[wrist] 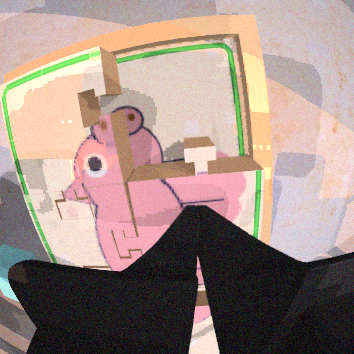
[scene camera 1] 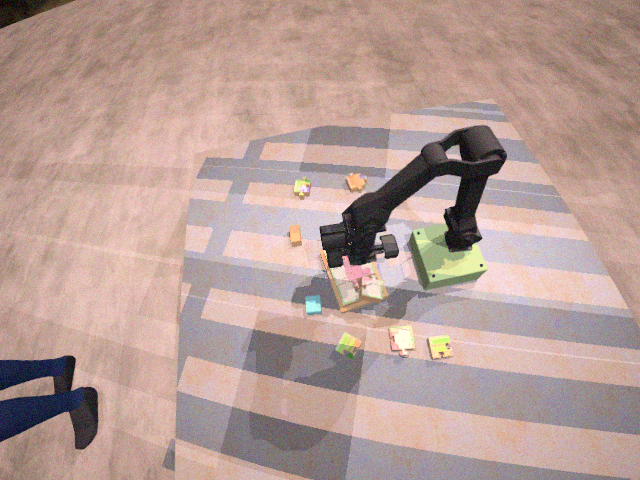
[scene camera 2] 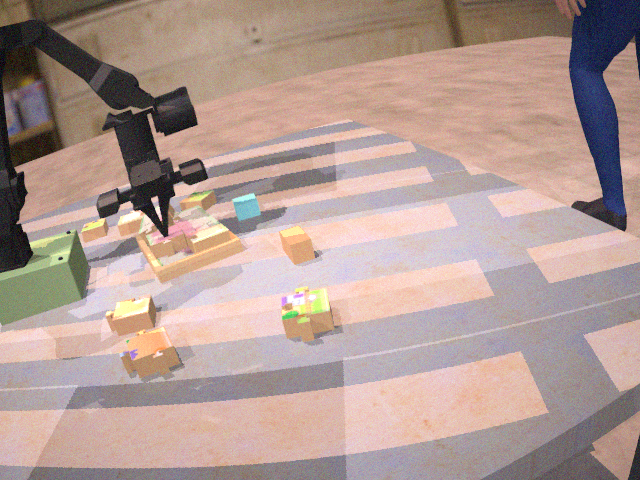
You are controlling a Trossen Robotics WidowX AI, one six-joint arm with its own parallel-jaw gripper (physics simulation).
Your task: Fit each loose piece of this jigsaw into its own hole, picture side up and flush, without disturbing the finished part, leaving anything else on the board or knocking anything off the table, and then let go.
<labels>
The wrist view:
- my gripper
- jigsaw board
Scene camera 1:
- my gripper
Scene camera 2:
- my gripper
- jigsaw board
</labels>
